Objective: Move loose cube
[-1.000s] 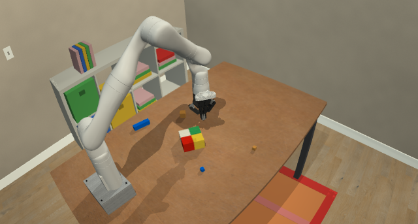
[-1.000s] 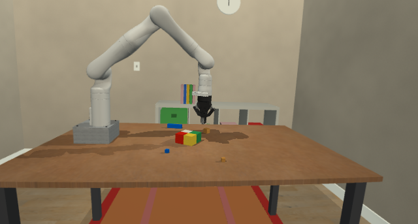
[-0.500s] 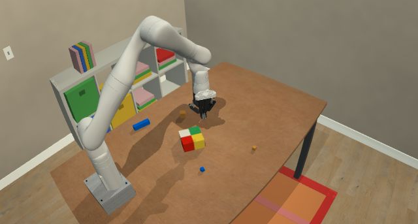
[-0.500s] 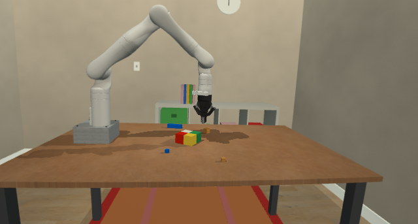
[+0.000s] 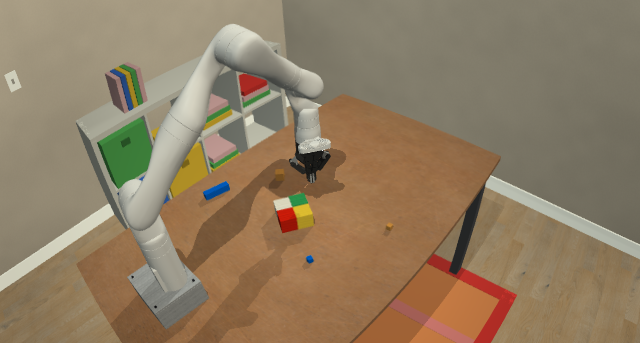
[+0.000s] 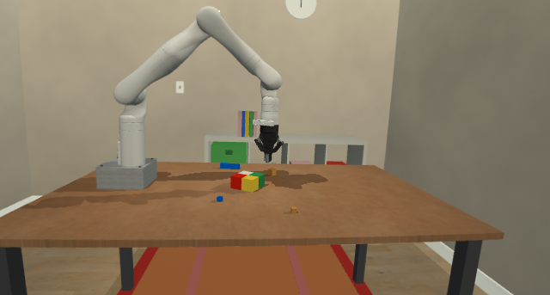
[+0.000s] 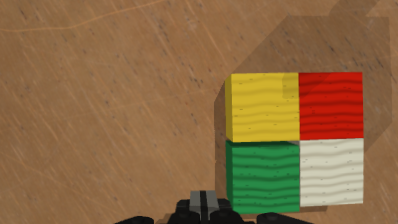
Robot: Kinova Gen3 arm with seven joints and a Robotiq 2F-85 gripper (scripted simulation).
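The green cube lies 4 cm behind my hand, 2 cm to the left of it and 10 cm below it. Also, from my hand: red cube 12 cm behind, 1 cm to the right, 10 cm below; then white cube 9 cm behind, 4 cm to the left, 10 cm below; then yellow cube 7 cm behind, 3 cm to the right, 10 cm below.
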